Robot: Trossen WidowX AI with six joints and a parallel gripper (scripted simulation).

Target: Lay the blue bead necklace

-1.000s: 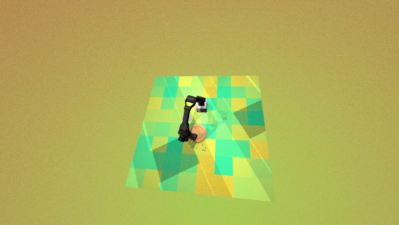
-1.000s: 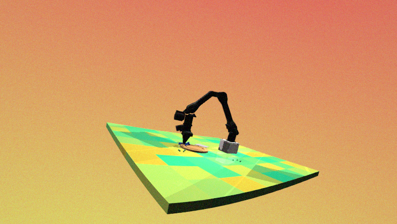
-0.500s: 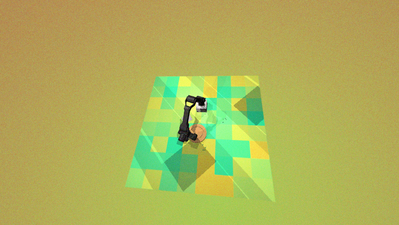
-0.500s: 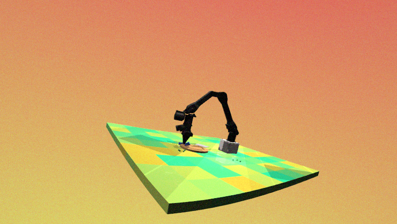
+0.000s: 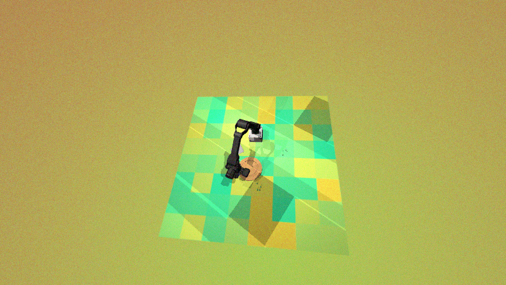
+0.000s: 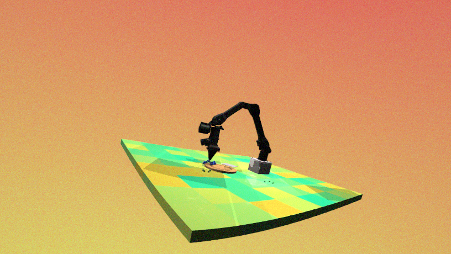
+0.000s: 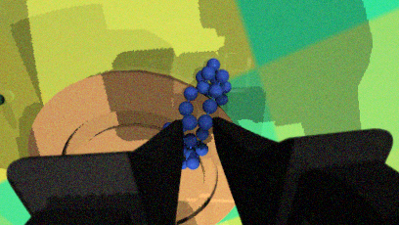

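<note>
Now: gripper tip 3 cm past the round bead board, 8 cm to the right of it and 3 cm above it. Round my gripper tip: flat grey piece 21 cm behind, 3 cm to the right, 3 cm below.
</note>
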